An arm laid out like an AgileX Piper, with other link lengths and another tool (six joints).
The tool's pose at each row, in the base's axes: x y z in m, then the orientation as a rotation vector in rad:
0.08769, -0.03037, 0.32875, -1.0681, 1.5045, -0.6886
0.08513, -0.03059, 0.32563, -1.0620, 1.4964, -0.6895
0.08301, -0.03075, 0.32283, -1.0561, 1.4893, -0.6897
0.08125, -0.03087, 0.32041, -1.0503, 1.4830, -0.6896
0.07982, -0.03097, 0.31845, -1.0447, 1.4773, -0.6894
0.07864, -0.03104, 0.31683, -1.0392, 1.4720, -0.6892
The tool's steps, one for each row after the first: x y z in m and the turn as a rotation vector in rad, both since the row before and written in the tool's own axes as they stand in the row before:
0.00152, 0.00327, -0.00182, 0.0080, -0.0057, 0.0015
0.00133, 0.00289, -0.00149, 0.0071, -0.0053, 0.0020
0.00113, 0.00248, -0.00124, 0.0065, -0.0048, 0.0022
0.00092, 0.00200, -0.00103, 0.0061, -0.0044, 0.0023
0.00075, 0.00165, -0.00086, 0.0058, -0.0041, 0.0023

